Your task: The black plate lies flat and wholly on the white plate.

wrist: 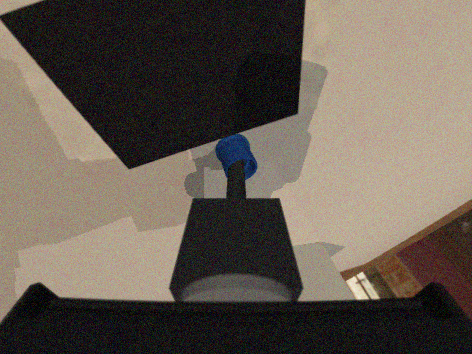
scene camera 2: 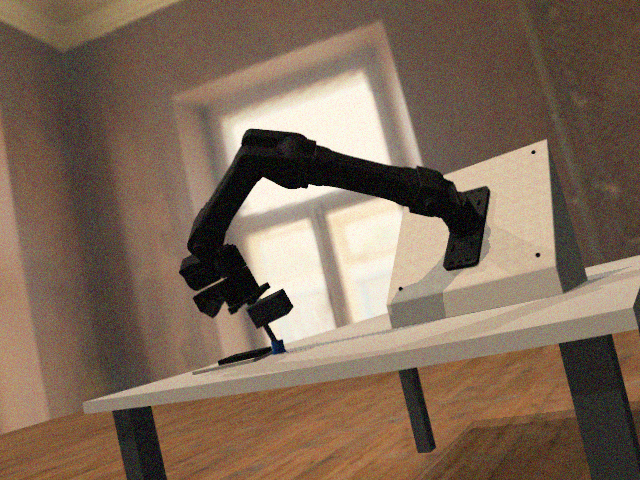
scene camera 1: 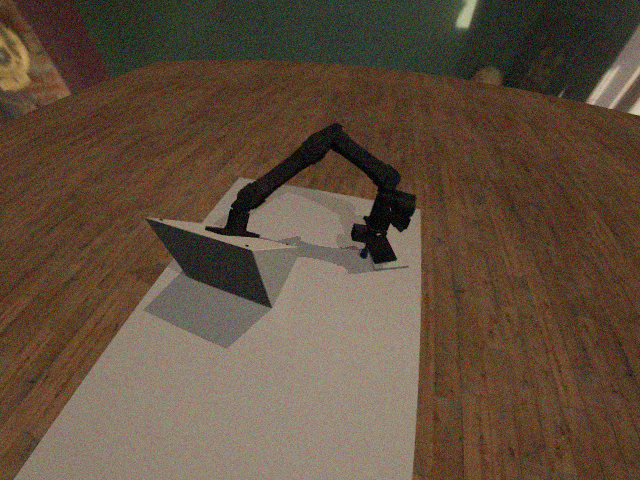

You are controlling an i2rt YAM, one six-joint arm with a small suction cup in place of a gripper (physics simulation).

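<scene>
The black plate lies low over the white plate. A thin rim of the white plate shows past it in both scene views; in the wrist view the white plate blends with the pale table top. I cannot tell whether the black plate is flat and wholly within the white plate. My blue suction cup is low, right beside the black plate's edge on the arm-base side. It appears released, with nothing seen hanging from it. Its contact face is hidden.
The arm's base stands on a slanted pale block on the pale table. The plates lie near the table's far end from that block. Arm shadows cross the surface around the cup.
</scene>
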